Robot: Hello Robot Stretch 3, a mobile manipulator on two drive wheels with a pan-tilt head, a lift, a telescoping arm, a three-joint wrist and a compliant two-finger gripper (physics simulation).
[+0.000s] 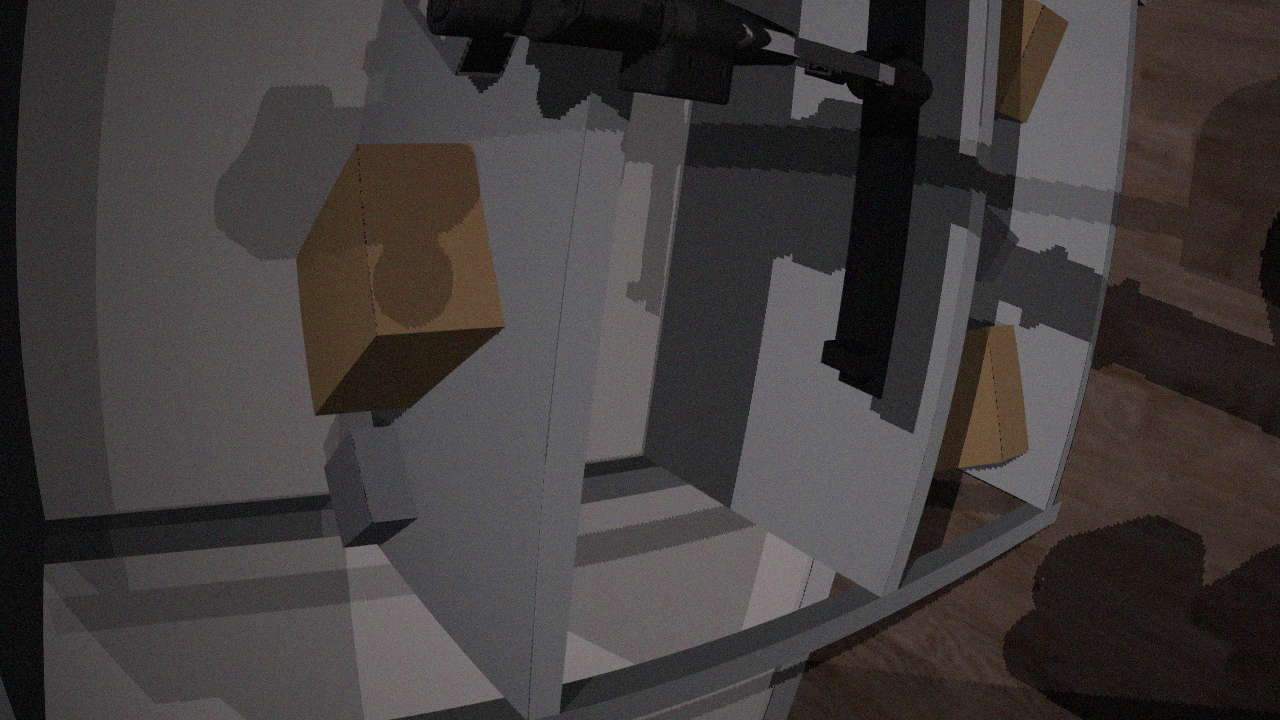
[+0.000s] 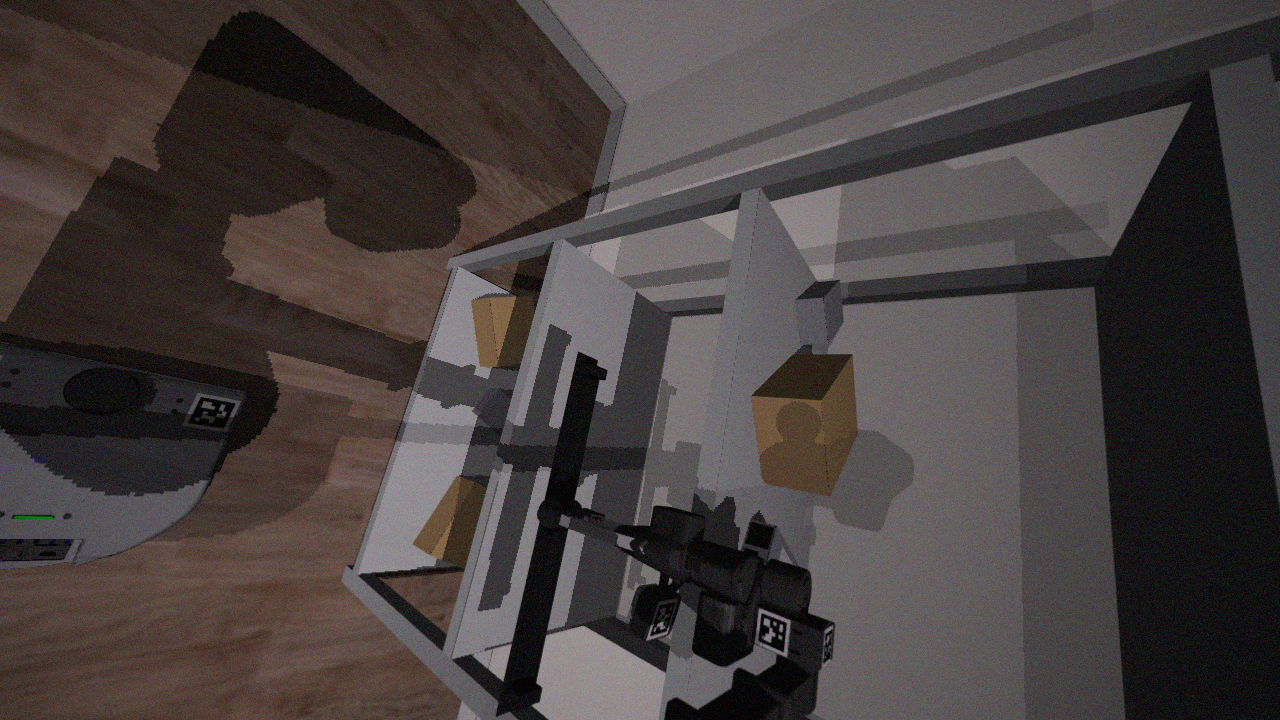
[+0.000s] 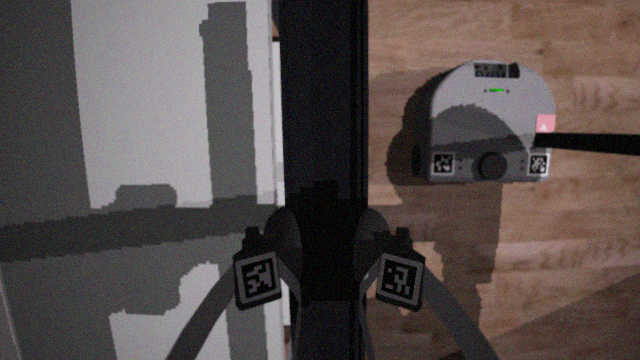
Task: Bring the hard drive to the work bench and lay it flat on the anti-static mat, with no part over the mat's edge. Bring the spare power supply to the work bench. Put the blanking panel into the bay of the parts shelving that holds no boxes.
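Frame: origin at the robot's base, x ahead, y left, z up, level; centimetres.
Where they show: gripper, fingertip midpoint: (image 1: pixel 898 84) (image 2: pixel 553 510); robot's base at its link origin: (image 2: pixel 103 388).
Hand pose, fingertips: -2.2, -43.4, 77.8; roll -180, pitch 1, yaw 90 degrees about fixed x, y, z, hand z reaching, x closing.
Note:
Things, the pixels of their centre, and the offset from my fingertips, as dx, dy, dz.
- grey block at the middle of its body: (image 1: pixel 366 490) (image 2: pixel 820 311) +45.2, -34.8, +23.8
- tan box at the middle of its body: (image 1: pixel 382 286) (image 2: pixel 809 416) +22.2, -25.8, +26.3
My gripper (image 1: pixel 890 82) (image 2: pixel 556 513) (image 3: pixel 326 233) is shut on the blanking panel (image 1: pixel 881 223) (image 2: pixel 572 429) (image 3: pixel 317 100), a long black strip gripped between its two ends. The panel hangs in front of the parts shelving (image 1: pixel 563 402) (image 2: pixel 742 268), across the opening of the middle bay, near the pale board beside it. No boxes show in that bay; how deep the panel sits is unclear. A grey block (image 1: pixel 371 474) (image 2: pixel 816 313) lies in the bay to one side; I cannot tell what it is. The work bench and anti-static mat do not show.
One tan box (image 1: pixel 429 241) (image 2: pixel 805 429) sits beside the grey block. Two more tan boxes, one (image 1: pixel 989 402) (image 2: pixel 496 326) and another (image 1: pixel 1029 62) (image 2: pixel 454 528), stand in the end bay. My base (image 2: pixel 116 456) (image 3: pixel 492 125) is on the wooden floor beside the shelving.

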